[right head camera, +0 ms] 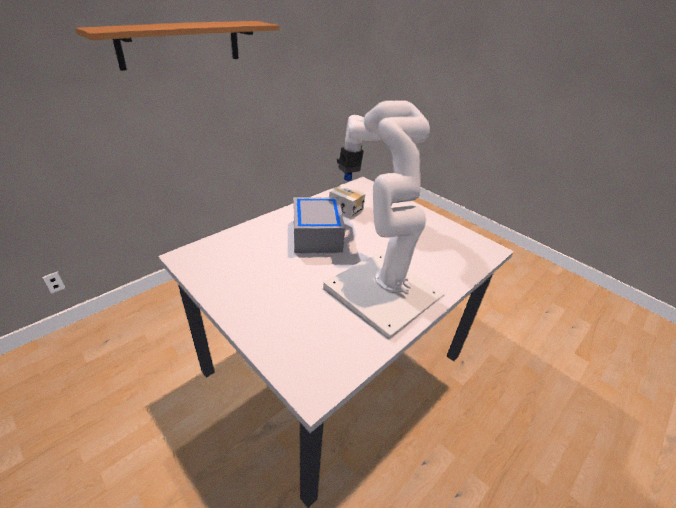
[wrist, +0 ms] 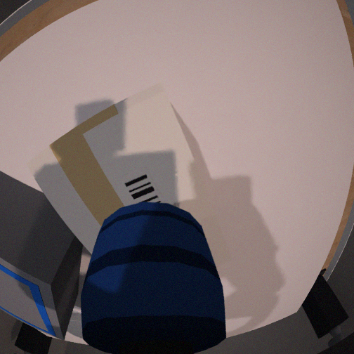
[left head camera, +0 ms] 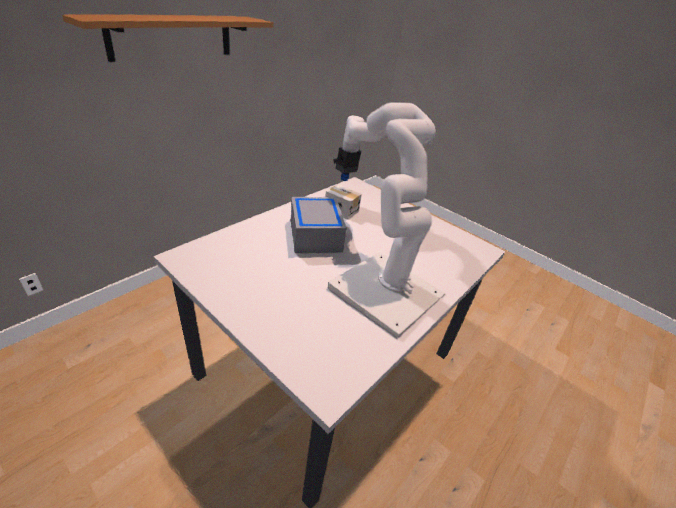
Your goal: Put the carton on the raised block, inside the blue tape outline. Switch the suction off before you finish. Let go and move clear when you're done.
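Frame: origin at the arm's base, x back, y right, z up, level; centimetres.
Where they show: hand at its tool point: (right head camera: 347, 179) (left head camera: 344, 179); arm's base at its link origin: (right head camera: 391, 280) (left head camera: 394, 280).
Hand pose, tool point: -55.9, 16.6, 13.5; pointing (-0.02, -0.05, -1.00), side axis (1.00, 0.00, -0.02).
Observation:
Things, the pixels of their centre, and the offset from my tool point, as dx, dy, dz. "spot": a spot on its surface instead. Level surfaces: height alone.
- carton at the middle of its body: (right head camera: 346, 201) (left head camera: 342, 201) +2.9, -1.7, -10.2
- grey raised block at the middle of its body: (left head camera: 316, 223) (right head camera: 317, 223) +15.1, -25.0, -9.1
- blue tape outline at a spot on its surface: (left head camera: 319, 225) (right head camera: 317, 225) spot: +24.1, -30.3, -3.2
- white table at its surface level: dz -15.2
The carton (left head camera: 343, 201) (right head camera: 347, 202) (wrist: 100, 180), white with tan tape and a barcode on its top, rests upright on the table behind and right of the raised block in both head views. The grey raised block (left head camera: 318, 238) (right head camera: 318, 239) (wrist: 40, 240) bears the blue tape outline (left head camera: 319, 225) (right head camera: 318, 225) (wrist: 44, 305) on its top, with bare grey surface inside. My suction cup (left head camera: 344, 177) (right head camera: 348, 177) (wrist: 152, 210) hangs above the carton, with a gap between them in the head views, and holds nothing. It hides part of the carton's top in the wrist view.
The block stands close beside the carton; the head views do not show whether they touch. The white table (left head camera: 234, 284) (right head camera: 240, 284) carries my arm's base plate (left head camera: 360, 300) (right head camera: 355, 300) nearer the front right. An orange shelf (left head camera: 163, 21) (right head camera: 180, 29) is on the back wall.

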